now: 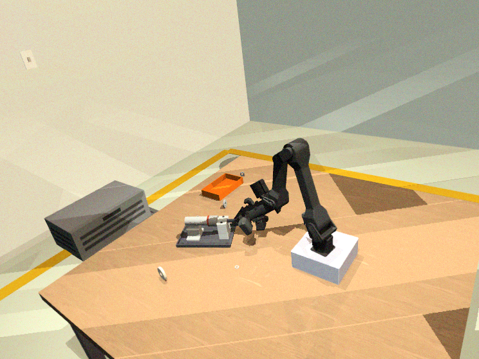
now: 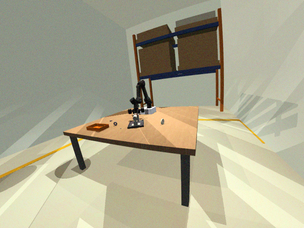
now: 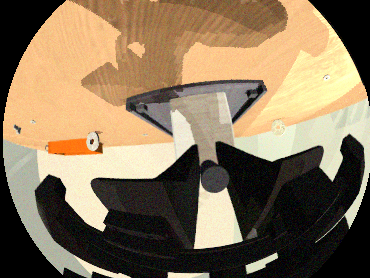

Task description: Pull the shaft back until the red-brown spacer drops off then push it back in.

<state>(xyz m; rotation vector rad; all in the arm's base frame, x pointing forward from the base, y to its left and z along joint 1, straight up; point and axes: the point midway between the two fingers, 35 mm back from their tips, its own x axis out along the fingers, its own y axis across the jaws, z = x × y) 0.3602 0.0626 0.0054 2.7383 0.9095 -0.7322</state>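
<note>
The shaft is 3 cm ahead of my gripper tip, 2 cm to the left of it and 2 cm above it. The rest, counted from my gripper tip: red-brown spacer 8 cm ahead, 6 cm to the left, 2 cm above; then pale ring 3 cm ahead, 34 cm to the left, 4 cm below; then orange tray 33 cm ahead, 24 cm to the right, 5 cm below.
</note>
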